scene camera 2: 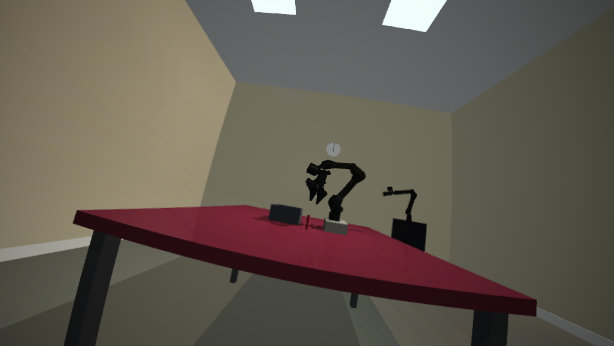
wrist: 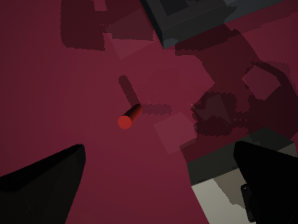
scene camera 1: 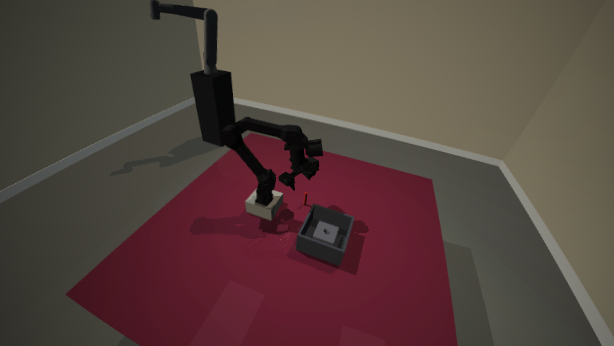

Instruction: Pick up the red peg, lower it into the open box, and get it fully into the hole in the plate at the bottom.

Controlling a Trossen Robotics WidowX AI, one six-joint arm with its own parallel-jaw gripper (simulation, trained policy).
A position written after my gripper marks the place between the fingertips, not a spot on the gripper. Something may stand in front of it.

In view: my gripper (wrist: pixel 162 151) and a grey box (scene camera 1: pixel 305 243).
